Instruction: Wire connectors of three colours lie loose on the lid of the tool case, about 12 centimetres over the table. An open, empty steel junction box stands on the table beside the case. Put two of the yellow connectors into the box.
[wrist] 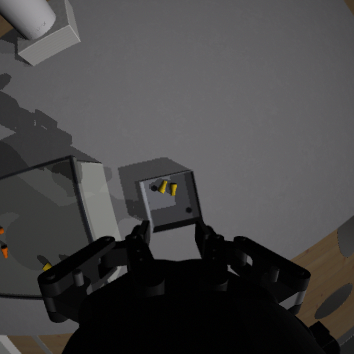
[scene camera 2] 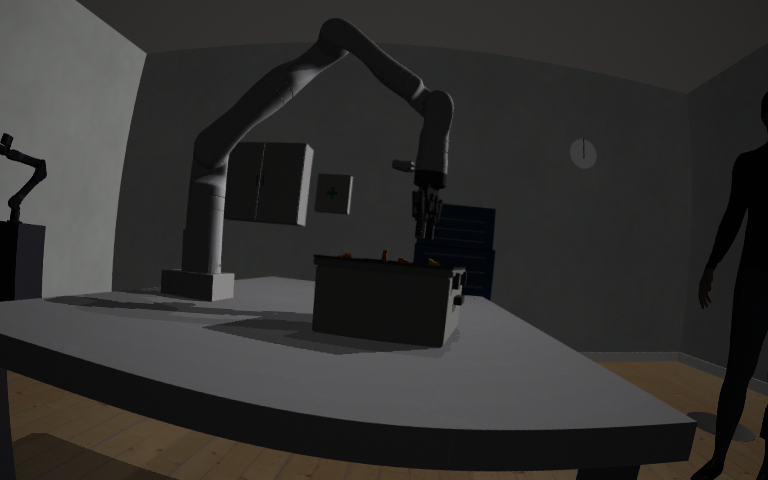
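Seen in the pictures: gripper, fingertip midpoint: (wrist: 172,229) (scene camera 2: 423,239); arm's base at its link origin: (wrist: 38,24) (scene camera 2: 202,272).
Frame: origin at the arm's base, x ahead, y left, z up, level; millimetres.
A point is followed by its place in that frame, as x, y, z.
Two yellow connectors (wrist: 163,187) @(480, 49, -43) (wrist: 173,189) @(494, 64, -44) lie side by side inside the junction box (wrist: 196,196) @(530, 94, -34), near its far wall in the wrist view. The box stands on the table beside the tool case (scene camera 2: 379,302) @(367, -343, 6) (wrist: 98,192) @(422, -52, -5), which hides it in scene camera 2. My gripper (scene camera 2: 424,237) @(507, 47, 123) (wrist: 172,229) @(507, 47, 123) is partly open with nothing between the fingers, above the level of the case lid. On the lid lie a yellow connector (scene camera 2: 433,262) @(485, -170, 73) (wrist: 47,267) @(479, -160, 77) and orange connectors (scene camera 2: 384,255) (wrist: 5,251); part of the lid is cut off in the wrist view.
The arm's base block (scene camera 2: 197,284) @(7, -68, -23) (wrist: 52,45) @(59, 2, -30) stands on the table (scene camera 2: 509,390) @(475, -645, -56) (wrist: 260,125) @(482, 306, -56), to the left of the case in scene camera 2. The case has dark latches (scene camera 2: 458,300) @(511, -278, 12) on its right end. A dark human figure (scene camera 2: 744,226) stands beyond the table at the right.
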